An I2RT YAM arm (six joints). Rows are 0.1 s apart.
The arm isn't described. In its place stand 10 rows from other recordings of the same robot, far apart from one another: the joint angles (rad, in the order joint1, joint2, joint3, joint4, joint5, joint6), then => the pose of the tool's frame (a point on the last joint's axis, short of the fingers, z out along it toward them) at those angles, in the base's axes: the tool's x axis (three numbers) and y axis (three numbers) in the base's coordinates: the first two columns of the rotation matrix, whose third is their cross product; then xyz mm.
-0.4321 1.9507 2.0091 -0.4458 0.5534 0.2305 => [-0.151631 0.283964 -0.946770 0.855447 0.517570 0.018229 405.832 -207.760 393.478]
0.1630 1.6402 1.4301 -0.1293 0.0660 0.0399 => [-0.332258 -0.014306 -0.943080 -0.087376 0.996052 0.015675 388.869 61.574 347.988]
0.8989 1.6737 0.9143 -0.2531 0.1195 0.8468 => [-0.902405 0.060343 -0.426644 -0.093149 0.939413 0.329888 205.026 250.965 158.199]
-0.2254 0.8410 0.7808 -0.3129 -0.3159 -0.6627 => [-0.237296 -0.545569 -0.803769 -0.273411 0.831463 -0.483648 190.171 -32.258 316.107]
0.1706 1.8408 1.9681 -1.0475 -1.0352 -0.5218 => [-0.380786 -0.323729 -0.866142 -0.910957 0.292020 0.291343 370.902 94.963 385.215]
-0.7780 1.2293 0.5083 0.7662 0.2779 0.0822 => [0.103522 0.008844 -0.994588 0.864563 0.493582 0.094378 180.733 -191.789 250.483]
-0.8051 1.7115 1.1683 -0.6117 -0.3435 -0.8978 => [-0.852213 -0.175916 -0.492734 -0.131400 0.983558 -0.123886 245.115 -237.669 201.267]
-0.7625 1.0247 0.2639 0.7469 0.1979 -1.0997 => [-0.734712 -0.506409 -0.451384 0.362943 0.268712 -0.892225 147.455 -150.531 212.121]
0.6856 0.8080 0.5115 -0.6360 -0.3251 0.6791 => [-0.953084 -0.010646 -0.302520 -0.191039 0.796373 0.573841 111.709 106.065 203.625]
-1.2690 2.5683 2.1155 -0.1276 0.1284 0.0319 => [-0.131691 0.529450 -0.838057 0.983472 0.175752 -0.043509 167.972 -554.909 143.526]
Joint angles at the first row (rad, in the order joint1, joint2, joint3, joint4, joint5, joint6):
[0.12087 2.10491 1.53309 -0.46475 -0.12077 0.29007]
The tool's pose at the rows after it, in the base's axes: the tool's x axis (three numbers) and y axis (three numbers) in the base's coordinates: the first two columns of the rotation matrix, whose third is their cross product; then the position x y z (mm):
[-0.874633 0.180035 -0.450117 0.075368 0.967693 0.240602 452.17 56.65 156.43]
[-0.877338 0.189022 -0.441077 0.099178 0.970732 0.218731 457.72 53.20 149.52]
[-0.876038 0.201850 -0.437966 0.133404 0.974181 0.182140 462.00 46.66 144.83]
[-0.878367 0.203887 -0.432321 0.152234 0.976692 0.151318 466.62 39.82 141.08]
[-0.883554 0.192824 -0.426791 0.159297 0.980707 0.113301 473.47 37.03 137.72]
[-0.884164 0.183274 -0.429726 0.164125 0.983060 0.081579 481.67 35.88 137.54]
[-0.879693 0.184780 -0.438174 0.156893 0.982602 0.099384 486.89 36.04 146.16]
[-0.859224 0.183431 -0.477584 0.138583 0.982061 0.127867 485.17 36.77 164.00]
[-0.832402 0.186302 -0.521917 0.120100 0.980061 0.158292 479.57 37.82 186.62]
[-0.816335 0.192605 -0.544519 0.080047 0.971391 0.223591 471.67 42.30 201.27]
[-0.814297 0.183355 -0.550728 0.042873 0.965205 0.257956 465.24 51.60 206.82]
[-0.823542 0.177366 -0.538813 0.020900 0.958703 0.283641 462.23 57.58 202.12]
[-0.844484 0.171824 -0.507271 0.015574 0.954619 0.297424 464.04 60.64 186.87]
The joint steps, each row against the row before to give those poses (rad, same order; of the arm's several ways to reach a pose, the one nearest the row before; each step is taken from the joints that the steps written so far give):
[-0.00563 0.03944 0.03112 -0.00272 0.00020 -0.00476]
[-0.00699 0.03226 0.02726 -0.01178 0.02386 0.00268]
[-0.01190 0.02342 0.02248 -0.01420 0.04060 0.00169]
[-0.01345 0.02449 0.02864 -0.02047 0.02676 -0.01001]
[-0.00467 0.03479 0.04836 -0.03117 0.03174 -0.01532]
[-0.00152 0.03359 0.05788 -0.02999 0.02954 -0.01103]
[-0.00173 0.00600 0.04319 -0.02308 -0.01693 -0.00045]
[0.00018 -0.04297 -0.01095 0.01934 -0.02158 -0.00283]
[0.00151 -0.06233 -0.02488 0.02170 -0.02086 0.00223]
[0.00591 -0.05643 -0.04321 0.03411 -0.06397 0.01114]
[0.01820 -0.03144 -0.03209 0.02000 -0.03619 0.00637]
[0.01110 -0.00350 -0.02360 0.01516 -0.03071 0.00528]
[0.00441 0.03174 -0.00458 0.00386 -0.02218 0.00153]

